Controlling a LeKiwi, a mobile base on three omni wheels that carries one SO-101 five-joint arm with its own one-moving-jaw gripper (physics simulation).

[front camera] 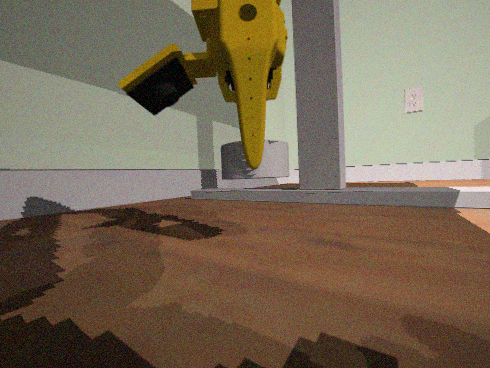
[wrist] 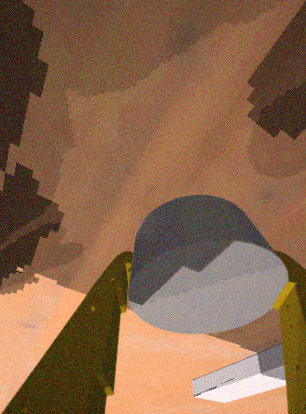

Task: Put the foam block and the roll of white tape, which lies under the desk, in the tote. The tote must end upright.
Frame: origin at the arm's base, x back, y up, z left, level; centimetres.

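Seen in the pictures: end effector, tool point: (front camera: 253,161) (wrist: 133,263).
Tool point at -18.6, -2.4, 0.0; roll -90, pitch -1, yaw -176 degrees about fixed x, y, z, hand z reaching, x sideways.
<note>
A point is followed by its place in that frame, as x, y, z.
The roll of white tape (front camera: 230,160) @[-19.1, -2.2, 1.6] (wrist: 215,295) @[-21.3, -1.0, 0.1] is a short pale cylinder, partly in shadow. My gripper (front camera: 254,166) (wrist: 206,280) is shut on the roll, with one jaw pressing on each side of it in the wrist view. In the front view the roll is held above the floor, and one jaw hangs in front of it, hiding its middle. The foam block and the tote do not show in either view.
A grey desk leg (front camera: 320,100) @[-46.1, 10.4, -12.9] stands right of the gripper on a long grey foot bar (front camera: 350,196) @[-42.2, -7.5, -16.2]. The underside of the desk (front camera: 90,35) spans the upper left. A white baseboard (front camera: 100,187) @[-51.8, -4.3, 35.6] and green wall lie behind. Brown wood floor (front camera: 275,280) @[-16.2, -8.9, -0.9] is in front.
</note>
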